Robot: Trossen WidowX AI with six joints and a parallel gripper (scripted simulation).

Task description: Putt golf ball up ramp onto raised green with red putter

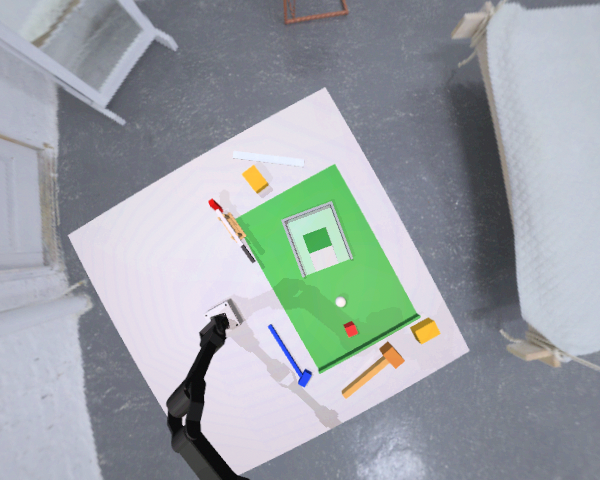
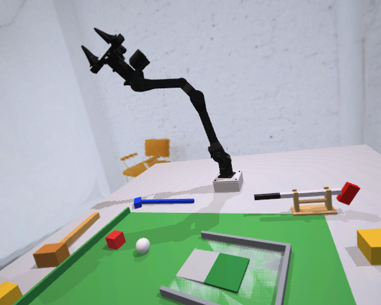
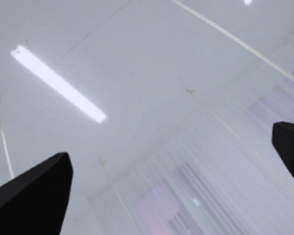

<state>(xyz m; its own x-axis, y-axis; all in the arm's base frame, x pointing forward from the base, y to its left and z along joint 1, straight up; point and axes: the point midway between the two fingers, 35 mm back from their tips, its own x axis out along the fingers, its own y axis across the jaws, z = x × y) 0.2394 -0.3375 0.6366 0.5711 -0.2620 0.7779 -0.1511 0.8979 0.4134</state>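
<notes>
The blue putter is 4 cm behind my gripper tip, 12 cm to the left of it and 70 cm below it. The rest, counted from my gripper tip: white golf ball 23 cm ahead, 27 cm to the left, 69 cm below; red putter 10 cm behind, 68 cm to the left, 66 cm below; red cube 23 cm ahead, 15 cm to the left, 69 cm below.
</notes>
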